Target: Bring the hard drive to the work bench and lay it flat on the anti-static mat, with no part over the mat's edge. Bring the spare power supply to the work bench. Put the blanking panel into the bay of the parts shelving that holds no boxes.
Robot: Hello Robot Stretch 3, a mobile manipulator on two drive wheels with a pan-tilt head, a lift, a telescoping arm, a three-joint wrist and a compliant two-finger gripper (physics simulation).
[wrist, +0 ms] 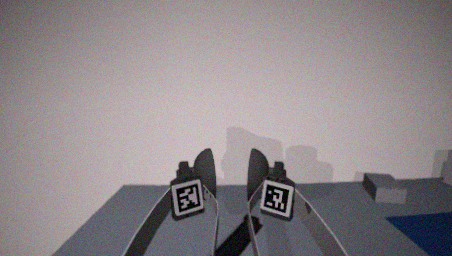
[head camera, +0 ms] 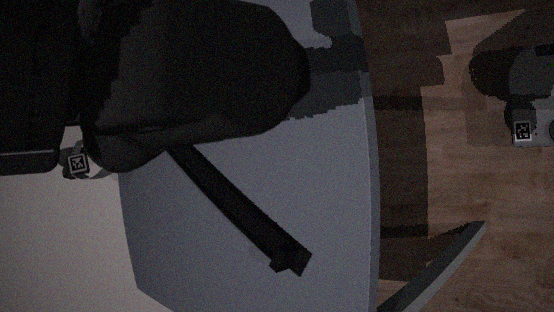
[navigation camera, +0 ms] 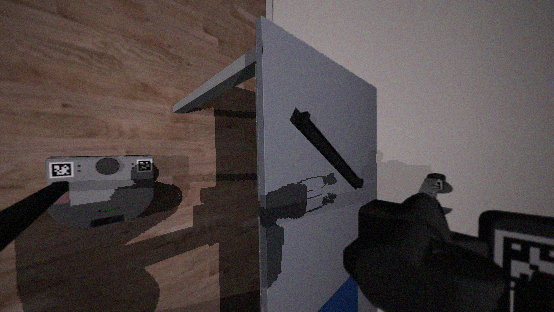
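Pixels of known places: gripper, fingertip midpoint: (head camera: 66, 139) (navigation camera: 437, 195); robot's base, origin of the base link: (navigation camera: 107, 165).
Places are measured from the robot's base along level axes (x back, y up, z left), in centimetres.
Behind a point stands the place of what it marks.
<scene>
A long black bar (head camera: 240, 205) {x -8.4, y 91.7, z -49.0 cm} (navigation camera: 327, 150) {x -6.1, y 91.7, z -54.3 cm} (wrist: 236, 239), which looks like the blanking panel, lies diagonally on the grey work bench (head camera: 325, 200) {x -7.1, y 91.4, z -33.6 cm} (navigation camera: 310, 75) {x -28.9, y 91.4, z -45.4 cm} (wrist: 110, 215). The blue anti-static mat (navigation camera: 345, 300) {x 53.2, y 91.7, z -67.0 cm} (wrist: 430, 230) shows in part. My gripper (wrist: 230, 166) {x 2.0, y 120.7, z -42.1 cm} (navigation camera: 442, 197) {x 2.0, y 120.7, z -42.1 cm} is partly open, with a clear gap and nothing between its fingertips. It is off the black bar, near the bench's wall side. In the head view my dark wrist hides the bar's near end. The hard drive, power supply and parts shelving cannot be identified.
A small grey box (wrist: 391, 195) is near the bench's far edge, beside the mat. A pale wall (wrist: 225, 65) rises behind the bench. A slanted grey support (head camera: 440, 270) {x -30.6, y 51.6, z -30.8 cm} (navigation camera: 215, 85) {x -30.9, y 59.5, z -30.0 cm} shows below the bench edge. My base (head camera: 522, 145) {x -4.2, y 15.5, z -13.5 cm} (navigation camera: 107, 187) {x 8.9, y 16.0, z 0.4 cm} stands on the wood floor.
</scene>
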